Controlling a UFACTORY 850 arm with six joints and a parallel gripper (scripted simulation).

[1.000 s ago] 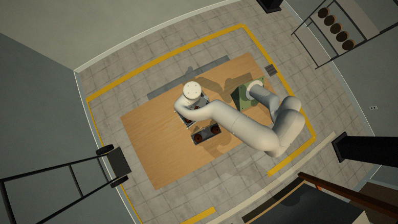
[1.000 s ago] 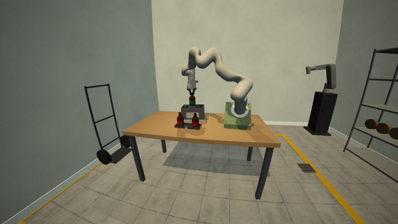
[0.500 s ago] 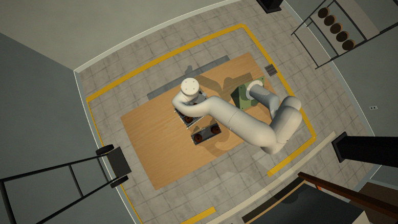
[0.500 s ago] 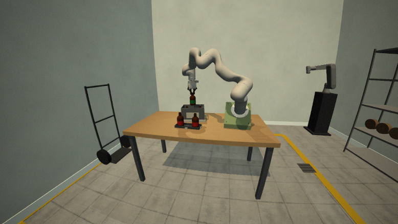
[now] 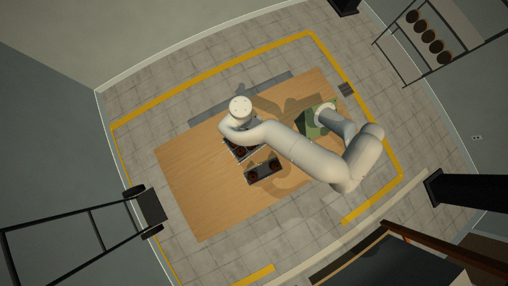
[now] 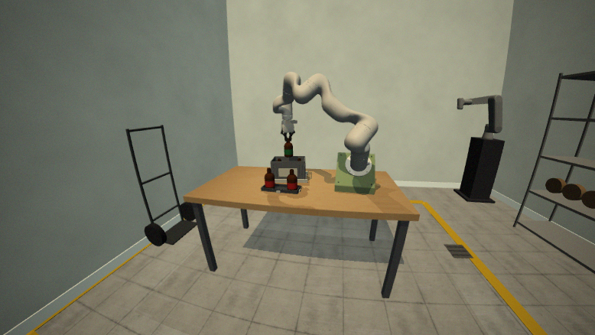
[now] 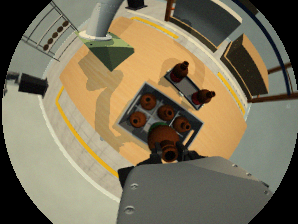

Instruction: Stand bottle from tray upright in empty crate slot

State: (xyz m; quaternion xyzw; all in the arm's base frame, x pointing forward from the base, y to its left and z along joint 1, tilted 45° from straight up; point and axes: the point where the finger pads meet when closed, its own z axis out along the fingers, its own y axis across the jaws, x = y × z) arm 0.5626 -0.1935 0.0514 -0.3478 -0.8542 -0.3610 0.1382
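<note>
Now: hand 250 mm above the grey crate, 30 mm to the right of it and 10 mm past it. Round my hand: dark tray (320 mm below, 270 mm to the left, 20 mm behind).
</note>
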